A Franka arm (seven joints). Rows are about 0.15 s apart.
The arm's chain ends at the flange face. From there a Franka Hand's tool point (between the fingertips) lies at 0.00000 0.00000 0.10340 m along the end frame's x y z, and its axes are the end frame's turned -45 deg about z.
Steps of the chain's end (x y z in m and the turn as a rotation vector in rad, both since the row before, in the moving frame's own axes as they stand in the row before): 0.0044, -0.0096, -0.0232, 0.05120, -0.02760, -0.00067; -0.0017, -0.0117, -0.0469, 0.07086, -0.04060, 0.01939; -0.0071, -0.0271, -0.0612, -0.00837, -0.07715, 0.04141; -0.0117, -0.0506, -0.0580, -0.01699, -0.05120, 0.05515; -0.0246, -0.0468, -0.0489, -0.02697, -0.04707, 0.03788; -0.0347, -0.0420, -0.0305, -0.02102, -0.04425, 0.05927; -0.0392, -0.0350, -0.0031, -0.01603, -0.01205, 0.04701
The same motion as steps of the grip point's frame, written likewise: 0.0116, -0.0094, -0.0234, 0.05572, 0.01669, -0.00067; 0.0094, -0.0176, -0.0472, 0.07881, 0.02140, 0.01939; 0.0080, -0.0293, -0.0615, 0.04863, -0.06047, 0.04141; 0.0226, -0.0467, -0.0582, 0.02419, -0.04822, 0.05515; 0.0103, -0.0521, -0.0491, 0.01421, -0.05235, 0.03788; 0.0004, -0.0561, -0.0306, 0.01643, -0.04615, 0.05927; -0.0050, -0.0522, -0.0031, -0.00281, -0.01986, 0.04701
